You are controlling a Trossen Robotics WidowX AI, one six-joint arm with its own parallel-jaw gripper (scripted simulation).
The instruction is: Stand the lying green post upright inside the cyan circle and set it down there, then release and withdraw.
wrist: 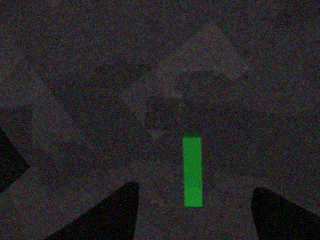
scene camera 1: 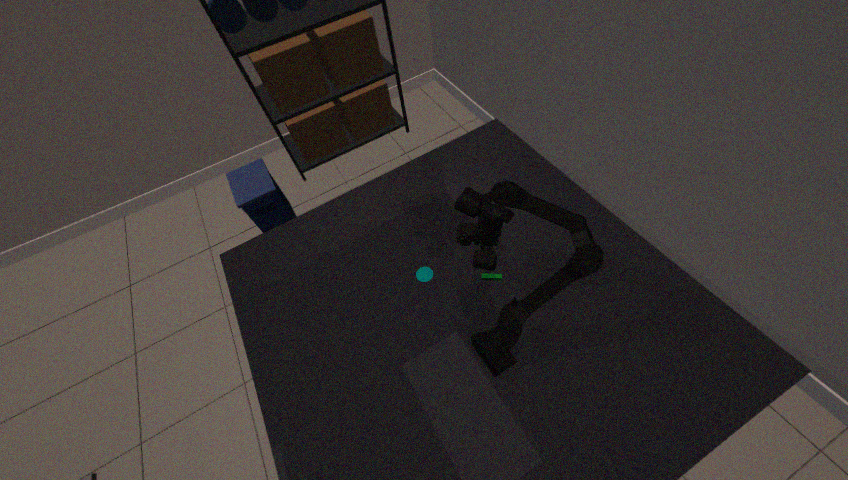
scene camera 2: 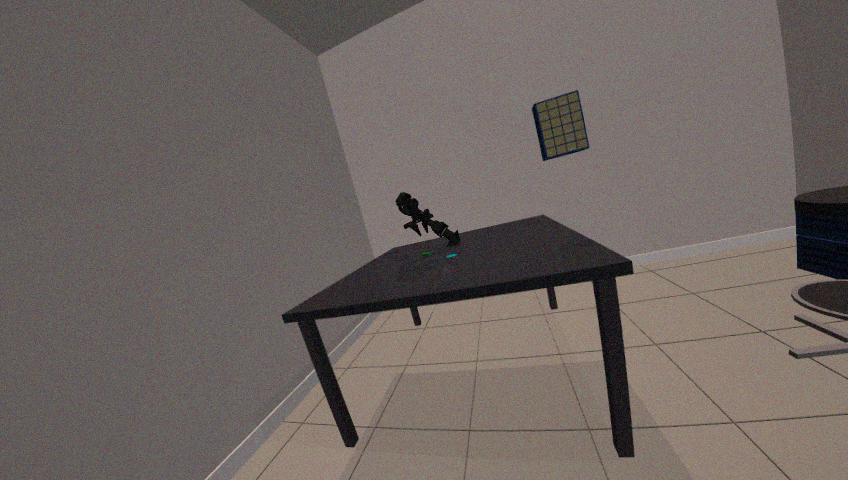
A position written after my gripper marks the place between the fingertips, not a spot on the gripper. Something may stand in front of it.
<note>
I see my gripper [scene camera 1: 482, 257] and a green post [wrist: 193, 184].
My gripper shows as well in the wrist view [wrist: 196, 195].
</note>
